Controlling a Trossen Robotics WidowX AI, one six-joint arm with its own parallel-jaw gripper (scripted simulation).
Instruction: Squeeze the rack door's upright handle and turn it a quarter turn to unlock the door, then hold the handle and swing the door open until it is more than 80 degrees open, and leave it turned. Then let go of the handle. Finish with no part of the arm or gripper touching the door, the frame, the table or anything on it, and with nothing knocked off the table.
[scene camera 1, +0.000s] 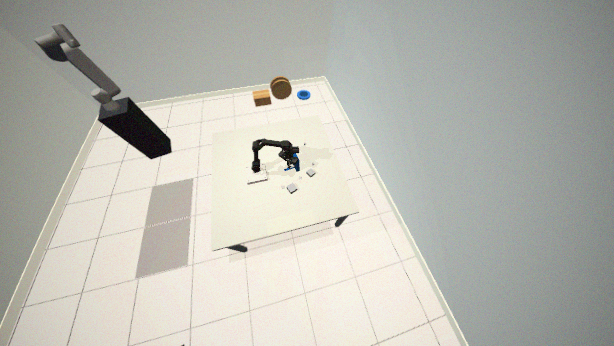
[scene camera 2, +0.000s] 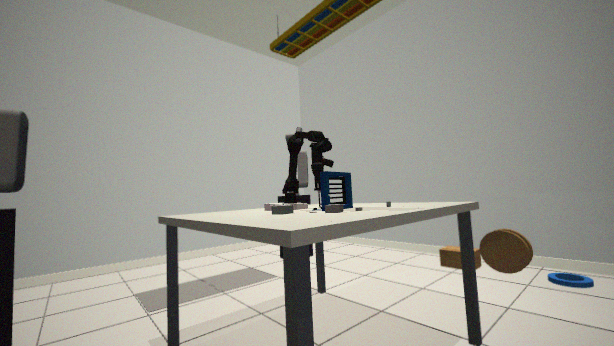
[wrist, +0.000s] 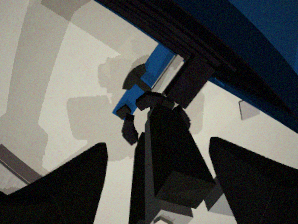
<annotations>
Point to my gripper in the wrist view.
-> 158, 147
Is my gripper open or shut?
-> Open.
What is my gripper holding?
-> Nothing.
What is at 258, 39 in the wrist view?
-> A blue rack.
</annotations>
